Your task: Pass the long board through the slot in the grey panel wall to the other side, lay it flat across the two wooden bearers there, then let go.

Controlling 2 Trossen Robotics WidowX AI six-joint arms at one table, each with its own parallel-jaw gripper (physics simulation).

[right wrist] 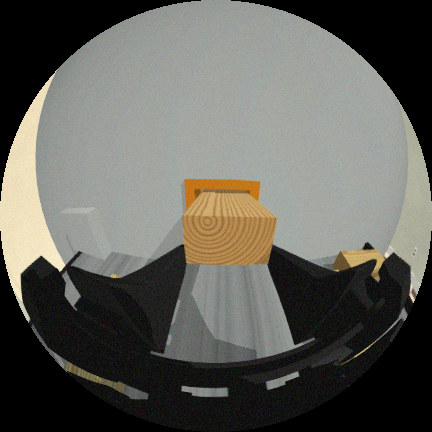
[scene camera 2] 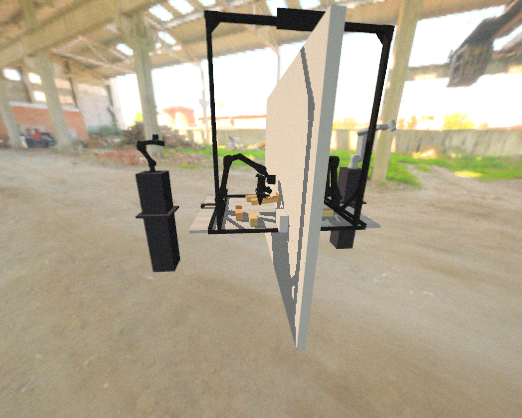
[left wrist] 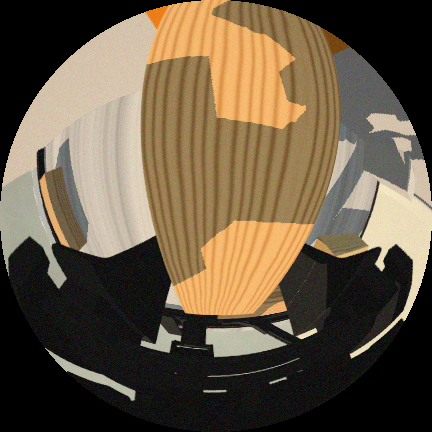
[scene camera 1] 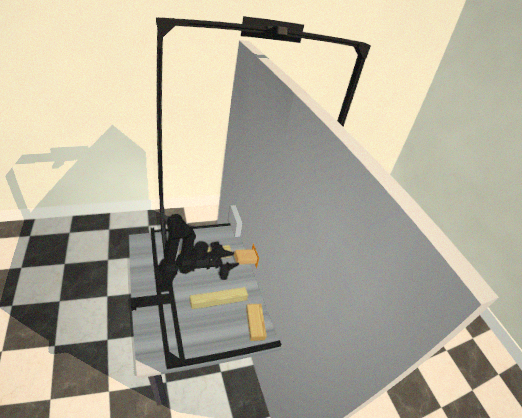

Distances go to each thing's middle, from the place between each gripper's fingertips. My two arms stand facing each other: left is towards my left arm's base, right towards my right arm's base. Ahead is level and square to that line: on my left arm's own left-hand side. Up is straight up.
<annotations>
Right now my left hand is 160 mm to the left of the orange-framed slot [right wrist: 192,187] and 40 mm below it.
My right gripper is now 11 cm to the right of the orange-framed slot.
</annotations>
